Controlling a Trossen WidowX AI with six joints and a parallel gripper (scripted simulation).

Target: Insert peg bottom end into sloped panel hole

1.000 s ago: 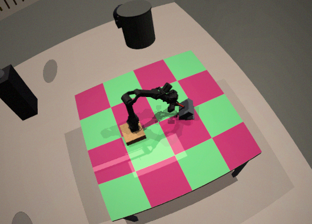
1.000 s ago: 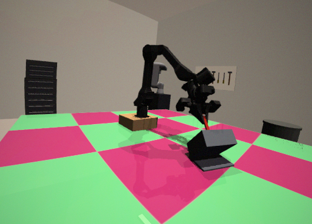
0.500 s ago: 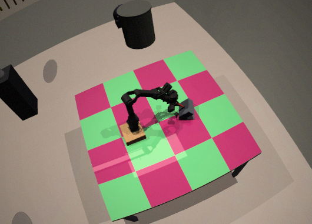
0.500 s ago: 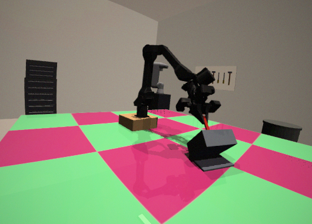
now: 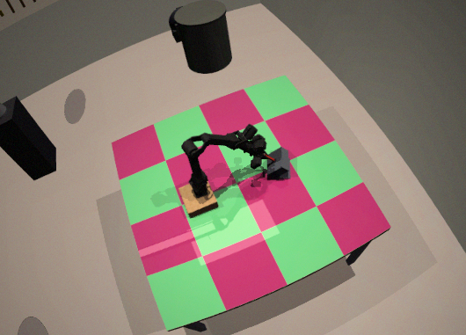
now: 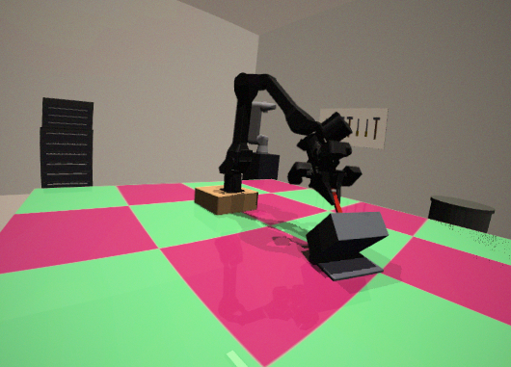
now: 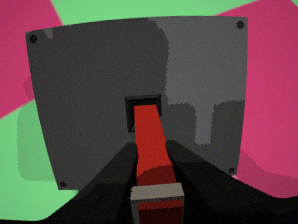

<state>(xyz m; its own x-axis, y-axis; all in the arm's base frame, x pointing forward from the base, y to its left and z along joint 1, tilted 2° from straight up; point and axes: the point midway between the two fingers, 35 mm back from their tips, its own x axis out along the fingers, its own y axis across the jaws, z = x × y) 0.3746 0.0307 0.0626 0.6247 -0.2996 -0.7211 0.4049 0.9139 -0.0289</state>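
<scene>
Right now my gripper tip is 50 mm short of the dark grey sloped panel, 20 mm to the left of it and 50 mm above it. Also, from my gripper tip: peg (10 mm behind, 10 mm to the left, 10 mm above).
</scene>
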